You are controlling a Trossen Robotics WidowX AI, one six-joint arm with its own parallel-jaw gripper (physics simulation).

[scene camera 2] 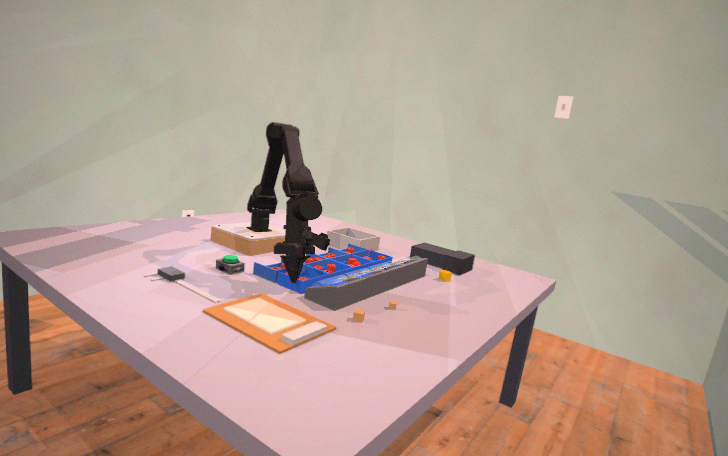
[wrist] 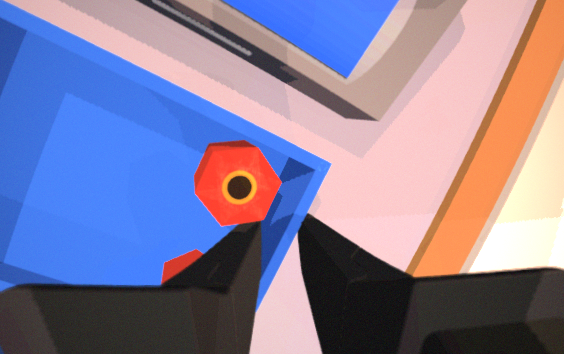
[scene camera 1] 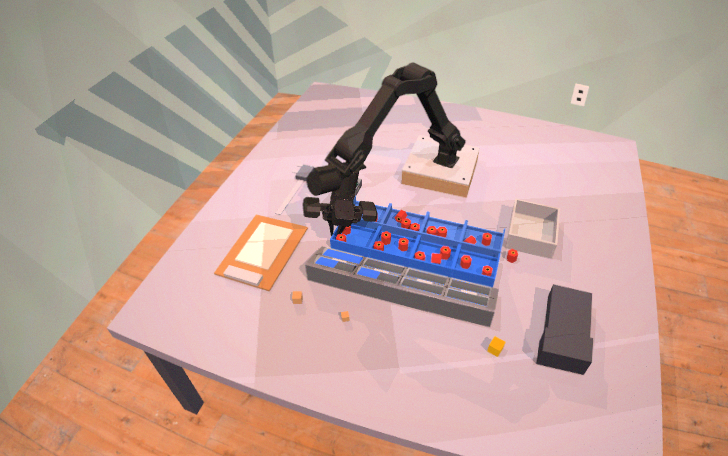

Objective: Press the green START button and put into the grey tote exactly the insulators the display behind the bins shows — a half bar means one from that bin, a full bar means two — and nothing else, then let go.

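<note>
My gripper [scene camera 1: 334,232] [scene camera 2: 294,278] [wrist: 279,225] is nearly closed, with no insulator between its fingers. It is at the outer end wall of the blue bins [scene camera 1: 370,253] [wrist: 150,82]; in the wrist view one finger is on each side of the rim. A red insulator [scene camera 1: 341,237] [wrist: 210,180] stands upright inside the end bin, beside the left finger. Another insulator [wrist: 180,265] is partly hidden by that finger. The display [scene camera 1: 400,295] [scene camera 2: 370,284] shows a full bar above a half bar at the left, then a lower half bar. The grey tote [scene camera 1: 531,245] [scene camera 2: 349,240] looks empty. The START button [scene camera 2: 230,258] is green.
One red insulator [scene camera 1: 512,255] stands outside the bins, near the tote. A dark block [scene camera 1: 569,322], a yellow cube [scene camera 1: 495,346] and two small orange cubes [scene camera 1: 297,297] [scene camera 1: 344,316] lie on the table. An orange clipboard [scene camera 1: 222,272] [scene camera 2: 214,310] lies beyond the bins' left end.
</note>
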